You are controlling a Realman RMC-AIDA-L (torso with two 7-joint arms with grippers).
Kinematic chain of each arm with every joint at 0, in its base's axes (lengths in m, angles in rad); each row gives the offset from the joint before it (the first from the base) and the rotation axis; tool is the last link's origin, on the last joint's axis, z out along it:
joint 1: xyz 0 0 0.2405 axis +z
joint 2: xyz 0 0 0 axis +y
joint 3: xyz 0 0 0.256 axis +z
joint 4: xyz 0 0 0 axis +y
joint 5: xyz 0 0 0.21 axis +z
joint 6: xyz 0 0 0 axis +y
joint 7: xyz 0 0 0.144 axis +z
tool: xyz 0 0 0
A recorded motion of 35 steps. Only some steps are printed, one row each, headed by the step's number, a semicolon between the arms.
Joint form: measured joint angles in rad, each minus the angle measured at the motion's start. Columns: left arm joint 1, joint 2, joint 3, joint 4, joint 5, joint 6, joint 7; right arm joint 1, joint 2, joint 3, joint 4, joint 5, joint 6, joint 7.
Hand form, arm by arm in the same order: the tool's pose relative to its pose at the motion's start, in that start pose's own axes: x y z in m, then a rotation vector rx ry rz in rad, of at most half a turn. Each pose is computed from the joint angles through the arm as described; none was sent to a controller.
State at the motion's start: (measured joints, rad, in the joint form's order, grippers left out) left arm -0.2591 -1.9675 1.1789 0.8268 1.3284 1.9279 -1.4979; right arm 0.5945 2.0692 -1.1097 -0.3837 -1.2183 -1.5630 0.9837
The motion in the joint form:
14: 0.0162 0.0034 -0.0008 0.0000 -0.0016 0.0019 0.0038; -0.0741 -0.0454 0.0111 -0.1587 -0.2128 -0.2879 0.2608
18: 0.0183 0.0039 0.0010 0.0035 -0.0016 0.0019 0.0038; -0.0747 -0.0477 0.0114 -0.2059 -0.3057 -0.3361 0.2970
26: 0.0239 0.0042 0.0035 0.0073 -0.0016 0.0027 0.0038; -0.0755 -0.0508 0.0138 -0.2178 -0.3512 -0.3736 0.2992
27: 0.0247 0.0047 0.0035 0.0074 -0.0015 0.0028 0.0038; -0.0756 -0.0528 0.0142 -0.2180 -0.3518 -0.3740 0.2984
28: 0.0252 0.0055 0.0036 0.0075 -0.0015 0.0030 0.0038; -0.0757 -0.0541 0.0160 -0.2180 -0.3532 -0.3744 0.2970
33: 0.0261 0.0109 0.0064 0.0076 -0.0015 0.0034 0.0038; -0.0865 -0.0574 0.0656 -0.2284 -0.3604 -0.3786 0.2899
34: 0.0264 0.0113 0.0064 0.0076 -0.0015 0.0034 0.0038; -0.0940 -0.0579 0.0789 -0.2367 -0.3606 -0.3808 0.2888
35: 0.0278 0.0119 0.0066 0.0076 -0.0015 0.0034 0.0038; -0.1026 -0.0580 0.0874 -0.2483 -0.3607 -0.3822 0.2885
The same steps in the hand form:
14: -0.0029 0.0027 -0.0044 0.0122 0.0023 -0.0051; -0.0162 0.0350 -0.0350 -0.3086 0.0944 0.1502
18: -0.0030 0.0032 -0.0046 0.0116 0.0002 -0.0039; -0.0154 0.0430 -0.0382 -0.3934 0.1743 0.1598
26: -0.0039 0.0044 -0.0052 0.0121 -0.0014 -0.0051; -0.0147 0.0481 -0.0425 -0.4413 0.2066 0.1625
27: -0.0040 0.0045 -0.0056 0.0128 -0.0018 -0.0055; -0.0150 0.0477 -0.0431 -0.4407 0.2082 0.1607
28: -0.0040 0.0046 -0.0059 0.0132 -0.0025 -0.0056; -0.0152 0.0473 -0.0437 -0.4396 0.2090 0.1587
33: -0.0039 0.0048 -0.0074 0.0137 -0.0084 -0.0059; -0.0195 0.0422 -0.0503 -0.4003 0.1885 0.1367
34: -0.0039 0.0048 -0.0076 0.0141 -0.0087 -0.0060; -0.0209 0.0412 -0.0530 -0.3878 0.1821 0.1292
35: -0.0042 0.0050 -0.0081 0.0152 -0.0090 -0.0069; -0.0219 0.0407 -0.0556 -0.3781 0.1791 0.1212

